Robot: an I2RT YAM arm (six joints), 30 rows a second.
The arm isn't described. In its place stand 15 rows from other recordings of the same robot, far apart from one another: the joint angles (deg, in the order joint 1, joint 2, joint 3, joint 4, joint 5, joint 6), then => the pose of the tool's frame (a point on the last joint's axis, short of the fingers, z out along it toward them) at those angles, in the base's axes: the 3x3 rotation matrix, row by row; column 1 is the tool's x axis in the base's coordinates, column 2 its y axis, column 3 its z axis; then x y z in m.
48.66 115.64 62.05 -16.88 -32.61 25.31 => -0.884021, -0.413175, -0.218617; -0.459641, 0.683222, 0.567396; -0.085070, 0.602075, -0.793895; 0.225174, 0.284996, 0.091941
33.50 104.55 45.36 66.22 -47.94 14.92 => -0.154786, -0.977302, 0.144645; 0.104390, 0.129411, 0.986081; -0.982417, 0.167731, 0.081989; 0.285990, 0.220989, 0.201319
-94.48 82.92 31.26 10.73 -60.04 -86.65 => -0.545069, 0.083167, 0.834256; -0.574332, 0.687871, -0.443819; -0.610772, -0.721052, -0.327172; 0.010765, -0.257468, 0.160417
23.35 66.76 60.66 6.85 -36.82 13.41 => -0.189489, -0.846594, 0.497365; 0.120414, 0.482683, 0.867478; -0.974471, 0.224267, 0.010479; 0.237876, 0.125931, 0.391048
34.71 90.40 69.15 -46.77 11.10 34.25 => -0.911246, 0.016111, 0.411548; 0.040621, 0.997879, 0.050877; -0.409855, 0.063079, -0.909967; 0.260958, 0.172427, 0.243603
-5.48 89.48 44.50 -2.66 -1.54 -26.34 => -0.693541, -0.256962, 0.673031; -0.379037, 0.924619, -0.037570; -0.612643, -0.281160, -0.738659; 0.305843, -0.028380, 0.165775
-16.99 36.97 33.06 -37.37 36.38 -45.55 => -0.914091, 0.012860, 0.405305; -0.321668, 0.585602, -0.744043; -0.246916, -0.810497, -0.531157; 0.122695, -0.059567, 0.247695
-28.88 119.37 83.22 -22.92 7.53 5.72 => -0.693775, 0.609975, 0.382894; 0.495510, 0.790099, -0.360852; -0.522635, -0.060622, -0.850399; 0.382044, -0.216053, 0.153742
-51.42 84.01 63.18 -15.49 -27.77 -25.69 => -0.531218, 0.252247, 0.808814; 0.050833, 0.962420, -0.266766; -0.845709, -0.100596, -0.524077; 0.217370, -0.245891, 0.282531
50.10 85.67 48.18 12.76 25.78 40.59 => -0.488380, -0.157571, 0.858287; 0.329279, 0.877576, 0.348478; -0.808122, 0.452805, -0.376705; 0.221832, 0.241171, 0.230875
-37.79 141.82 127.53 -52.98 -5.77 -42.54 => -0.928490, -0.066218, 0.365406; -0.131260, 0.978978, -0.156118; -0.347387, -0.192917, -0.917663; 0.414734, -0.317056, 0.173437
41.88 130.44 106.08 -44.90 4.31 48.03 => -0.945843, 0.085773, 0.313088; 0.147706, 0.972554, 0.179783; -0.289075, 0.216291, -0.932552; 0.357646, 0.317079, 0.165628
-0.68 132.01 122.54 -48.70 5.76 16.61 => -0.795602, 0.304885, 0.523510; 0.293875, 0.949883, -0.106582; -0.529768, 0.069050, -0.845327; 0.505847, -0.009577, 0.235568
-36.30 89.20 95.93 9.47 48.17 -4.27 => 0.151888, 0.985546, 0.075025; -0.173187, 0.101269, -0.979669; -0.973106, 0.135807, 0.186066; 0.263513, -0.226483, 0.493042
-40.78 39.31 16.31 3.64 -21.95 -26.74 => -0.376602, 0.189593, 0.906767; -0.226283, 0.930355, -0.288505; -0.898313, -0.313837, -0.307472; 0.134140, -0.098131, 0.204774
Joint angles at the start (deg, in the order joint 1, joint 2, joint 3, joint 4, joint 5, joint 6):
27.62, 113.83, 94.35, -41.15, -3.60, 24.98
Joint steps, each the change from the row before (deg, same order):
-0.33, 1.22, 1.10, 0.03, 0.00, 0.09
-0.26, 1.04, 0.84, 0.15, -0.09, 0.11
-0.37, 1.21, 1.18, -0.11, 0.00, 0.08
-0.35, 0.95, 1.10, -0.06, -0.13, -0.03
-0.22, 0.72, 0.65, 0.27, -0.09, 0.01
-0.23, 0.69, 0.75, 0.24, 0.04, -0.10
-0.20, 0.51, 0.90, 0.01, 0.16, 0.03
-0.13, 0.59, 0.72, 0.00, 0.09, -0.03
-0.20, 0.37, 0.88, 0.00, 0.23, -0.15
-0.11, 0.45, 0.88, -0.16, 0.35, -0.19
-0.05, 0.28, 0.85, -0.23, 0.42, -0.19
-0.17, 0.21, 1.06, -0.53, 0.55, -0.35
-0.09, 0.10, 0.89, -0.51, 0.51, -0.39
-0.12, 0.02, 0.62, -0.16, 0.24, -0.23
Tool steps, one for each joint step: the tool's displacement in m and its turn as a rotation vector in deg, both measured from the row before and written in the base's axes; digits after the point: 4 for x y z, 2 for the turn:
0.0055, 0.0001, -0.0029, -0.01, 0.11, -0.41
0.0046, 0.0002, -0.0030, 0.09, 0.11, -0.31
0.0055, -0.0004, -0.0028, -0.03, 0.15, -0.44
0.0049, -0.0005, -0.0013, 0.13, -0.04, -0.26
0.0036, -0.0001, -0.0017, 0.16, -0.14, -0.18
0.0038, -0.0002, -0.0010, 0.06, -0.31, -0.16
0.0033, -0.0003, 0.0009, 0.06, -0.41, -0.31
0.0028, 0.0001, -0.0007, -0.03, -0.16, -0.15
0.0030, -0.0005, 0.0018, -0.02, -0.59, -0.19
0.0026, 0.0000, 0.0011, -0.24, -0.42, -0.13
0.0020, 0.0002, 0.0021, -0.27, -0.51, -0.10
0.0022, -0.0009, 0.0035, -0.45, -0.58, -0.16
0.0014, -0.0005, 0.0035, -0.46, -0.53, -0.03
0.0013, -0.0007, 0.0030, -0.11, -0.54, -0.05

